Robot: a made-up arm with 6 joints.
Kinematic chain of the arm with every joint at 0, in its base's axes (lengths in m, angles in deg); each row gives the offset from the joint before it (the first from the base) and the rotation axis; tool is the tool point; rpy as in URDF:
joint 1: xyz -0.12 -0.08 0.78 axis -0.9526 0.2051 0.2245
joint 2: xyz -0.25 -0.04 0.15 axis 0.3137 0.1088 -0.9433
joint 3: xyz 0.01 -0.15 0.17 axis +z
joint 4: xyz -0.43 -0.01 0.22 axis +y
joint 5: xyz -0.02 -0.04 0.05 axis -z
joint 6: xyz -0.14 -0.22 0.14 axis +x
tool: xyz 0 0.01 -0.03 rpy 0 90 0
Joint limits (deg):
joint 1: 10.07..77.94
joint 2: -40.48..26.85
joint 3: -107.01..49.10
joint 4: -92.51..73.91
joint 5: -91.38..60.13
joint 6: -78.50..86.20
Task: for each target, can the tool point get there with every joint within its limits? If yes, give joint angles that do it. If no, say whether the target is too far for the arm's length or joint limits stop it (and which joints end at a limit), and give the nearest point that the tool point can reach.
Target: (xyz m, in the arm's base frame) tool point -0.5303 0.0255 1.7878
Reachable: yes | joints 47.85 -6.62 3.24 28.48 -17.30 -5.15
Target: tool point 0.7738 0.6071 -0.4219
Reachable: no: too far | nearest point -0.0708 0.5433 0.5119 | short by 1.261 m
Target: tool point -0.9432 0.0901 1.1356
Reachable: yes | joints 24.25 11.24 -24.81 -78.07 47.12 26.90
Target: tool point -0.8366 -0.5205 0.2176
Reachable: no: joint limits stop it (at a limit: joint 1, joint 2, joint 3, joint 6) | nearest point -0.6664 0.1240 0.6048 | short by 0.771 m
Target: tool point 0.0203 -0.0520 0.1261
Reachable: no: joint limits stop it (at a limit: joint 1, joint 3, joint 5, joint 6) | nearest point -0.1683 0.2921 0.5411 | short by 0.571 m
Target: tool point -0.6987 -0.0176 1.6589
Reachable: yes | joints 66.99 -7.27 10.39 -67.94 27.81 22.95
